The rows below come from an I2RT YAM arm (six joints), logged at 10 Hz.
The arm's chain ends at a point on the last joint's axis. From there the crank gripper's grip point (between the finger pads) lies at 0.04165 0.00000 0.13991 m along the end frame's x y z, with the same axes.
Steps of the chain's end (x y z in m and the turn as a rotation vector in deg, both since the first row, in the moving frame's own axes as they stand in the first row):
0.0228, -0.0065, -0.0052, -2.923, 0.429, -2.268
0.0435, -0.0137, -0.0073, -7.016, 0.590, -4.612
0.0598, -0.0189, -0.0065, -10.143, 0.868, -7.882
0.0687, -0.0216, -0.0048, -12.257, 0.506, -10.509
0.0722, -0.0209, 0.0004, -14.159, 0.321, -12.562
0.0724, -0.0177, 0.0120, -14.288, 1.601, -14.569
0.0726, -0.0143, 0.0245, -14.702, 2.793, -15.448
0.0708, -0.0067, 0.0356, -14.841, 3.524, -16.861
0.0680, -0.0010, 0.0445, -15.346, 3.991, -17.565
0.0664, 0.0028, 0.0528, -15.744, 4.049, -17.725
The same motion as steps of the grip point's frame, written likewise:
0.0240, -0.0010, -0.0057, -2.923, 0.429, -2.268
0.0455, -0.0001, -0.0086, -7.016, 0.590, -4.612
0.0632, -0.0002, -0.0088, -10.143, 0.868, -7.882
0.0719, 0.0002, -0.0075, -12.257, 0.506, -10.509
0.0757, 0.0040, -0.0029, -14.159, 0.321, -12.562
0.0793, 0.0055, 0.0078, -14.288, 1.601, -14.569
0.0825, 0.0086, 0.0192, -14.702, 2.793, -15.448
0.0826, 0.0151, 0.0298, -14.841, 3.524, -16.861
0.0811, 0.0212, 0.0381, -15.346, 3.991, -17.565
0.0798, 0.0257, 0.0461, -15.744, 4.049, -17.725

